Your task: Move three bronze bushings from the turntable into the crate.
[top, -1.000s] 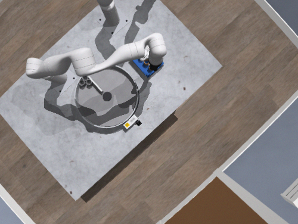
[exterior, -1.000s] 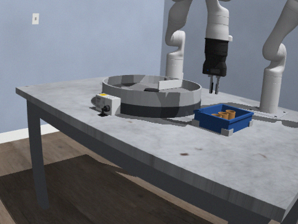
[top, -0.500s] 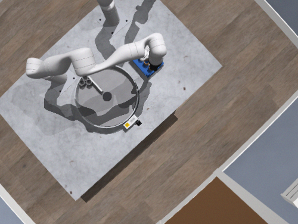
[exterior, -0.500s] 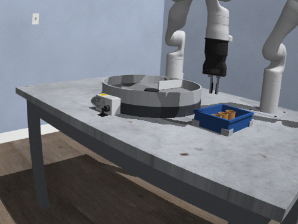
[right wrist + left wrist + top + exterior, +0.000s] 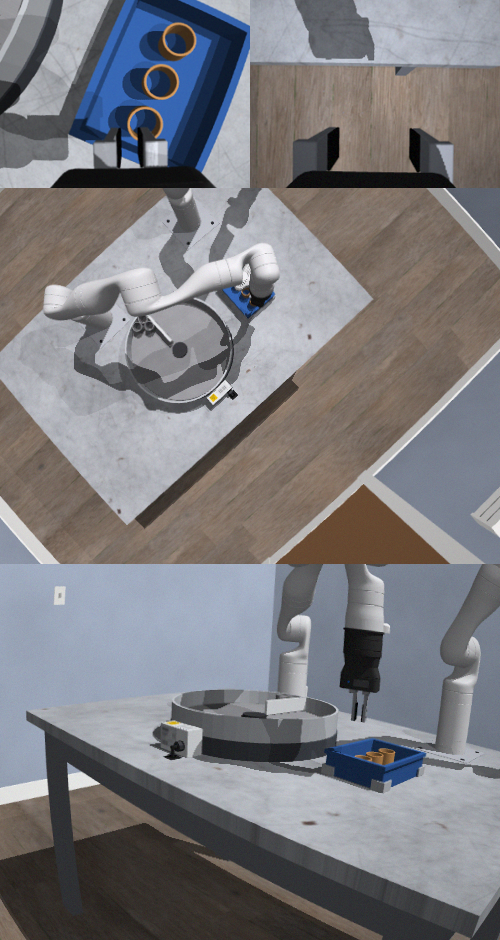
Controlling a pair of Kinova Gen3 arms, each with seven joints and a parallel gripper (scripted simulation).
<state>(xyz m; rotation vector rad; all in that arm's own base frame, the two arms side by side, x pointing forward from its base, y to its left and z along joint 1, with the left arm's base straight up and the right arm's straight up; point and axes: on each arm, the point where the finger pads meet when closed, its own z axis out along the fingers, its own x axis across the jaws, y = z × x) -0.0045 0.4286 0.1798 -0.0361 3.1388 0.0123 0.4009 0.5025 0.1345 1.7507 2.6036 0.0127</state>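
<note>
Right now my right hand is 110 mm above the blue crate, 60 mm past it and 30 mm to the right of it. The rest, counted from my right hand: turntable (330 mm to the right, 90 mm behind, 80 mm below).
</note>
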